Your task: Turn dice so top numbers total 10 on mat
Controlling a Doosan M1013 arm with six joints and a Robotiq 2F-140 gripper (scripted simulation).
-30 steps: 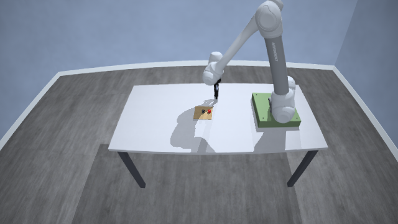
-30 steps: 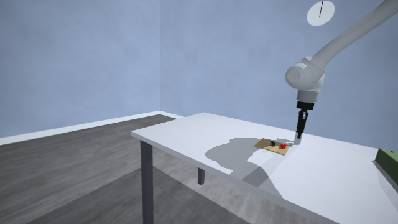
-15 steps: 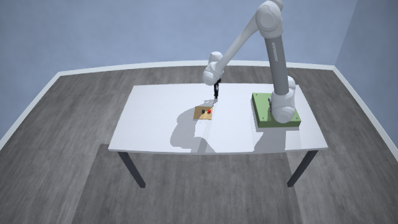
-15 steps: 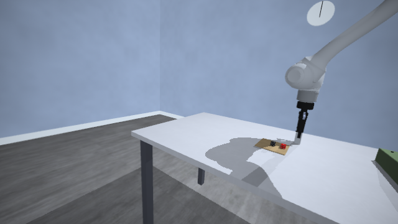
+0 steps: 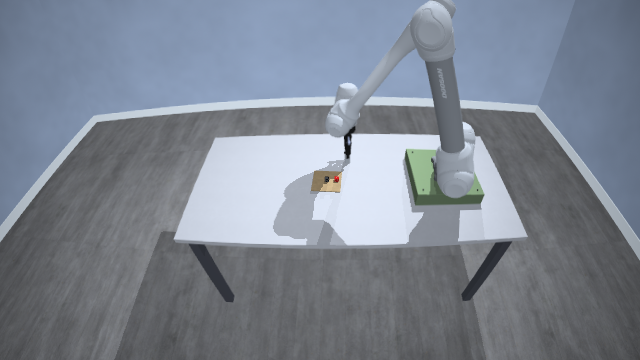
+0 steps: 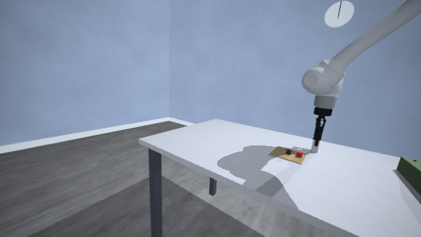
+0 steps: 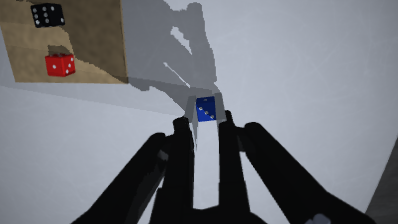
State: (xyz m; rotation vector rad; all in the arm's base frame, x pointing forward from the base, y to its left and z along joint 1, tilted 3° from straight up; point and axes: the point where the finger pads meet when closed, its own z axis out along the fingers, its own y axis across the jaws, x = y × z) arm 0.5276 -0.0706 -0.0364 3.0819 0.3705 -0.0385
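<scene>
The black die is 80 mm ahead of my hand, 160 mm to the left of it and 20 mm below it. The rest, counted from my hand: blue die (20 mm below); then tan mat (80 mm ahead, 160 mm to the left, 30 mm below); then red die (30 mm ahead, 150 mm to the left, 20 mm below).
</scene>
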